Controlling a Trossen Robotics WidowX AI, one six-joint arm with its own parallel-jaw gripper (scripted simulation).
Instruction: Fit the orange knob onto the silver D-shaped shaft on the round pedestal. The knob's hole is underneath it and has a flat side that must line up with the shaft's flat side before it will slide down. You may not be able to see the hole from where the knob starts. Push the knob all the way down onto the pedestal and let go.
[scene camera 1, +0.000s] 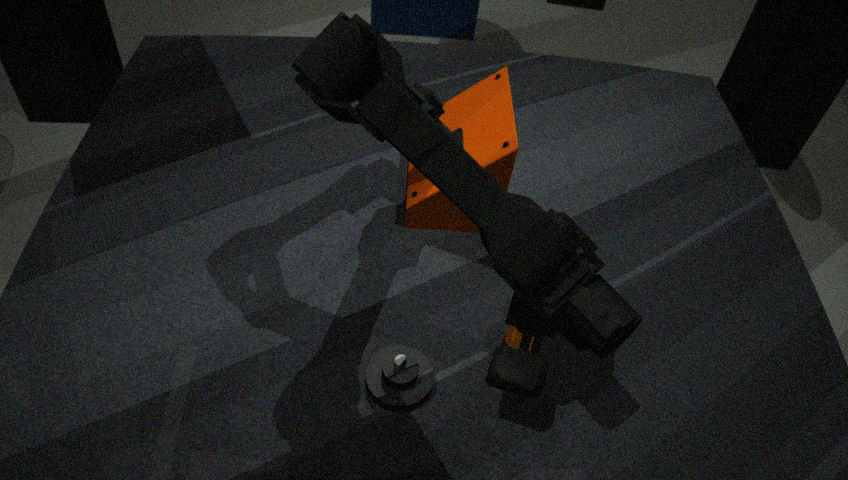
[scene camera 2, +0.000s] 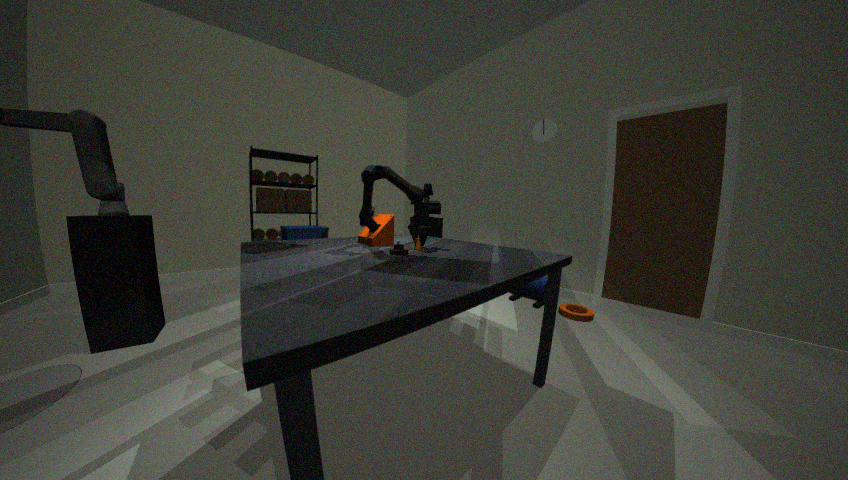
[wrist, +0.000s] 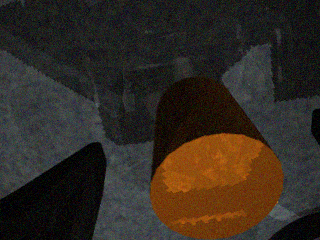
My gripper (scene camera 1: 516, 353) is open, with nothing in its grasp. Further things: an orange knob (wrist: 211, 166).
My gripper is seen too in the wrist view (wrist: 209, 136).
